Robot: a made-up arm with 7 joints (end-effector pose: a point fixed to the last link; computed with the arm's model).
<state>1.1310 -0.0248 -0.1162 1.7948 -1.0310 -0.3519 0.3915</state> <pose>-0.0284 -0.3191 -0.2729 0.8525 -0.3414 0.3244 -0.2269</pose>
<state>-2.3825 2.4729 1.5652 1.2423 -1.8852 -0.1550 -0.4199</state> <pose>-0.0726 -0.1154 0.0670 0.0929 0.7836 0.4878 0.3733</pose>
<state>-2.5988 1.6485 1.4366 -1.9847 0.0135 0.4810 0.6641</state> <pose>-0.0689 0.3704 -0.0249 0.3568 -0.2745 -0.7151 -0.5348</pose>
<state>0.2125 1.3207 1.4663 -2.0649 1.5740 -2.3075 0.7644</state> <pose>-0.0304 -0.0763 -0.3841 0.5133 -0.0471 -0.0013 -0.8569</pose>
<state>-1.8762 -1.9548 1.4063 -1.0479 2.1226 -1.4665 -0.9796</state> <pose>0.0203 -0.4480 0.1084 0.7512 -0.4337 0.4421 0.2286</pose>
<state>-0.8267 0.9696 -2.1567 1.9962 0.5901 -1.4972 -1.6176</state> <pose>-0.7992 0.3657 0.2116 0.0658 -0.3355 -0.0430 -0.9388</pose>
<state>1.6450 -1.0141 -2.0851 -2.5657 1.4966 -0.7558 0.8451</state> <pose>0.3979 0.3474 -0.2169 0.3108 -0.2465 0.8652 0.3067</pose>
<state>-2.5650 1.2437 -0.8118 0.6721 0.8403 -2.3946 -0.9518</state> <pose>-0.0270 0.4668 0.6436 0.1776 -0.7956 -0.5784 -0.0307</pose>
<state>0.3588 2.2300 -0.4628 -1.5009 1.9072 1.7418 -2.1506</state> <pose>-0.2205 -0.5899 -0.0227 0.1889 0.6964 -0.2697 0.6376</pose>
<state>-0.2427 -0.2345 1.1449 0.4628 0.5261 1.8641 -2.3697</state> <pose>-0.5801 -0.1706 -0.6188 0.5507 -0.6278 -0.0358 0.5489</pose>
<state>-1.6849 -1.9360 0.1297 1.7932 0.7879 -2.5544 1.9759</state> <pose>0.0072 -0.1147 -0.7390 0.5053 -0.1717 -0.3732 0.7589</pose>
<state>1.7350 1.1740 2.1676 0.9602 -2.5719 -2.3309 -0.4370</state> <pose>-0.0326 -0.0269 0.4034 0.4861 0.8584 -0.0791 0.1431</pose>
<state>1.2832 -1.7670 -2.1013 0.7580 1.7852 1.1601 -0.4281</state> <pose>0.1741 -0.3219 -0.9369 0.2576 -0.5987 0.7581 0.0242</pose>
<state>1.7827 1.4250 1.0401 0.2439 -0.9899 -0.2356 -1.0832</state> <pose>0.2865 -0.1344 0.3007 0.5802 -0.7966 0.0950 0.1402</pose>
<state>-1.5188 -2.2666 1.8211 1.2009 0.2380 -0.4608 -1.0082</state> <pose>-0.2329 -0.5222 -0.5394 0.7569 0.4953 -0.2169 -0.3671</pose>
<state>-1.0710 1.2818 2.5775 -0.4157 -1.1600 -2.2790 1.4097</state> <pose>-0.1804 0.1006 0.3587 0.0045 -0.9170 0.3074 -0.2542</pose>
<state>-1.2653 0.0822 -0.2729 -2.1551 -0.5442 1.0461 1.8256</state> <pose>-0.3591 0.1381 -0.1318 0.0852 -0.2991 -0.3154 0.8966</pose>
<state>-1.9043 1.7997 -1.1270 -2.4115 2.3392 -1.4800 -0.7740</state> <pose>-0.2845 0.6279 -0.0916 0.3923 -0.2720 -0.0988 -0.8731</pose>
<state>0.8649 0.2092 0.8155 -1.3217 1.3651 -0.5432 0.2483</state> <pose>0.2210 -0.1144 -0.4501 0.1330 -0.4765 -0.4550 -0.7404</pose>
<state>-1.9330 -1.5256 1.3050 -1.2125 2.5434 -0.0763 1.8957</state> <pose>-0.0979 -0.4952 0.0035 0.0226 0.3421 -0.3385 0.8763</pose>
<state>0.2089 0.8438 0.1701 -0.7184 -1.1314 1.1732 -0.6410</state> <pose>-0.3197 -0.2878 0.1747 0.8762 0.1481 -0.3130 0.3353</pose>
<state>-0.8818 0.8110 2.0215 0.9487 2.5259 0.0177 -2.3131</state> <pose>-0.1195 0.5252 0.4822 0.6649 -0.5492 -0.0438 -0.5043</pose>
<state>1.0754 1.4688 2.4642 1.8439 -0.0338 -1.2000 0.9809</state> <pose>0.2604 -0.3149 0.2760 0.0752 -0.5090 -0.4060 0.7553</pose>
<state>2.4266 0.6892 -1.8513 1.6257 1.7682 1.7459 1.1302</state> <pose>0.9236 -0.3028 0.2709 0.1334 -0.6977 0.6704 -0.2146</pose>
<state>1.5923 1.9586 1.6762 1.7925 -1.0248 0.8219 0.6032</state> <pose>0.1645 -0.0213 0.0573 0.2426 -0.5722 0.7830 -0.0248</pose>
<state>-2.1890 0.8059 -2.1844 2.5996 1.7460 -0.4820 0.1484</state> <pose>-0.1317 0.8915 -0.0180 0.7081 -0.5094 -0.2191 -0.4372</pose>
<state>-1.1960 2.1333 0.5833 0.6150 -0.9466 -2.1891 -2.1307</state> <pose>-0.0961 -0.2311 0.1869 0.1578 0.4465 -0.5162 -0.7136</pose>
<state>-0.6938 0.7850 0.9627 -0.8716 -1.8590 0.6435 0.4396</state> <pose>-0.3664 0.4029 -0.0136 0.8767 -0.4054 -0.1663 0.1986</pose>
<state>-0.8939 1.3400 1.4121 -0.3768 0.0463 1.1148 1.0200</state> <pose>-0.5673 0.0631 0.1592 0.7754 0.1770 -0.3122 -0.5195</pose>
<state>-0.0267 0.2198 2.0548 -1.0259 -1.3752 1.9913 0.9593</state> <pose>-0.5494 0.0283 -0.0792 0.2592 -0.3872 -0.8629 -0.1955</pose>
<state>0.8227 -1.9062 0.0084 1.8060 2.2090 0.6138 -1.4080</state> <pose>0.4006 0.5468 -0.5375 0.5429 -0.7172 -0.3802 -0.2154</pose>
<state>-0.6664 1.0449 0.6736 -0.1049 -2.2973 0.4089 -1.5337</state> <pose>-0.4110 0.3655 0.1369 0.7356 -0.5580 -0.0763 -0.3764</pose>
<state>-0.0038 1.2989 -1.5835 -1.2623 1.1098 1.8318 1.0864</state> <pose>0.1919 -0.1025 -0.2169 0.6807 0.2919 0.2304 0.6311</pose>
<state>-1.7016 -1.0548 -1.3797 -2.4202 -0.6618 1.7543 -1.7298</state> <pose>-0.0569 0.0069 -0.2083 0.8652 0.0193 -0.1273 -0.4847</pose>
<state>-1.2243 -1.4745 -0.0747 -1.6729 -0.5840 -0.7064 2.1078</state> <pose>-0.3809 -0.0718 -0.3811 0.4084 -0.3390 0.7729 0.3477</pose>
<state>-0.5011 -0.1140 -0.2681 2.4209 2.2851 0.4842 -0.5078</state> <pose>-0.3905 0.3253 -0.7936 0.2292 -0.2463 0.9104 0.2408</pose>
